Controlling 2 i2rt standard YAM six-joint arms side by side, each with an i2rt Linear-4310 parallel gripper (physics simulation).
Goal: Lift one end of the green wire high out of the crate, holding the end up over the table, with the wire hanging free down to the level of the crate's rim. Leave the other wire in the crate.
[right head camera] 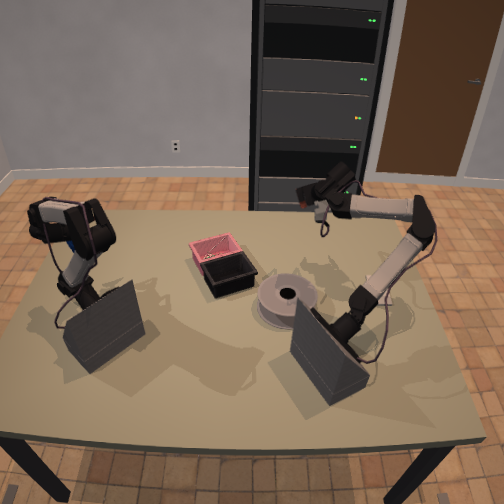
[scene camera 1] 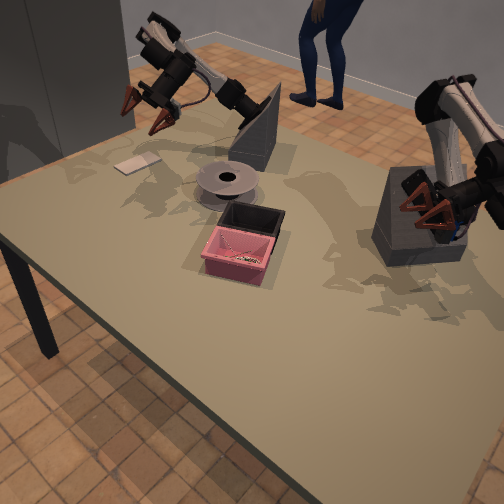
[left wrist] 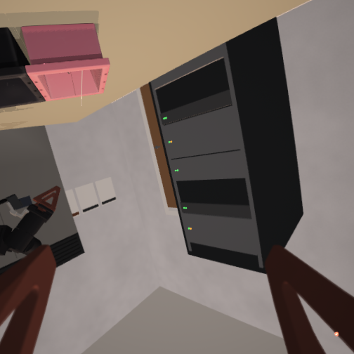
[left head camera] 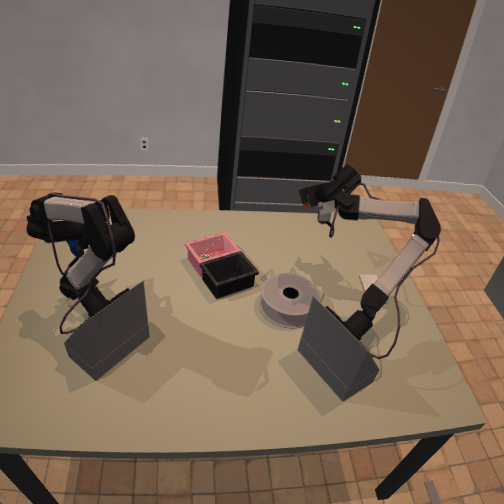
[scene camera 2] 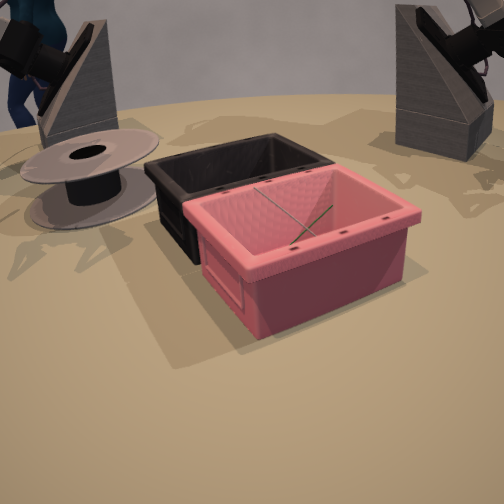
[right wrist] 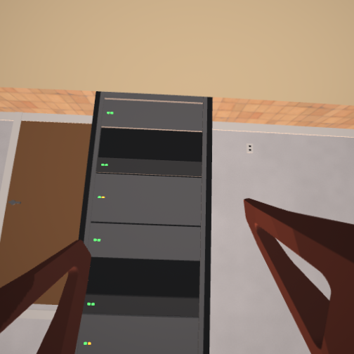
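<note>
The green wire [scene camera 2: 320, 217] lies in the pink crate [left head camera: 194, 261] [scene camera 1: 232, 270] [scene camera 2: 325, 285] [left wrist: 62, 42]. It slants up toward the crate's inner wall, and its lower part is hidden. The other wire [scene camera 2: 280, 207], pale grey, crosses it and leans toward the rim beside the black crate. My left gripper [scene camera 1: 410, 217] [left wrist: 165, 255] is open and empty, in the air at the right of scene camera 1, well away from the crate. My right gripper [scene camera 1: 136, 125] [right wrist: 163, 228] is open and empty, in the air beyond the spool, at the upper left of scene camera 1.
A black crate [left head camera: 230, 287] [scene camera 1: 250, 220] [scene camera 2: 175, 212] stands against the pink crate. A grey spool [left head camera: 272, 290] [scene camera 1: 210, 177] [scene camera 2: 50, 162] stands beside the black crate. A white flat card [scene camera 1: 137, 163] lies near the table edge under the right arm. A person [scene camera 1: 306, 55] stands behind the table.
</note>
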